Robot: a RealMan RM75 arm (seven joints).
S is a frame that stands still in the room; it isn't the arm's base.
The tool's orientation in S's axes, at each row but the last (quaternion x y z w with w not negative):
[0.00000, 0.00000, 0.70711, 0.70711]
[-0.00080, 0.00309, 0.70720, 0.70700]
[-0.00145, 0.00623, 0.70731, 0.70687]
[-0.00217, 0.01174, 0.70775, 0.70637]
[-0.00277, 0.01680, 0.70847, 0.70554]
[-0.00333, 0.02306, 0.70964, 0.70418]
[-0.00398, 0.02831, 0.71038, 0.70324]
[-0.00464, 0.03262, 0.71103, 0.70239]
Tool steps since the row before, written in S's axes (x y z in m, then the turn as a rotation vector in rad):
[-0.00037, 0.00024, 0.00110, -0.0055, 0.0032, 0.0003]
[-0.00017, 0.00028, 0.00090, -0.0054, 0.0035, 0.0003]
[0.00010, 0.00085, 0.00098, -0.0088, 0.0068, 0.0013]
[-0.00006, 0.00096, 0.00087, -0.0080, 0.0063, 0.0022]
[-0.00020, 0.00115, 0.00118, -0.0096, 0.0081, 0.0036]
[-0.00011, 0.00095, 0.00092, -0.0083, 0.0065, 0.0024]
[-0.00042, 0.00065, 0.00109, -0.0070, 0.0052, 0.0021]
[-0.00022, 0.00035, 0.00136, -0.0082, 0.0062, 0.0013]
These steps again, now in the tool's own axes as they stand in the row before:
[0.00024, 0.00037, 0.00110, 0.0032, 0.0055, 0.0003]
[0.00028, 0.00017, 0.00090, 0.0035, 0.0054, 0.0003]
[0.00084, -0.00009, 0.00099, 0.0068, 0.0088, 0.0013]
[0.00094, 0.00007, 0.00089, 0.0063, 0.0080, 0.0022]
[0.00112, 0.00022, 0.00121, 0.0080, 0.0096, 0.0036]
[0.00092, 0.00013, 0.00095, 0.0065, 0.0083, 0.0024]
[0.00060, 0.00045, 0.00110, 0.0052, 0.0070, 0.0021]
[0.00028, 0.00027, 0.00137, 0.0062, 0.0082, 0.0013]

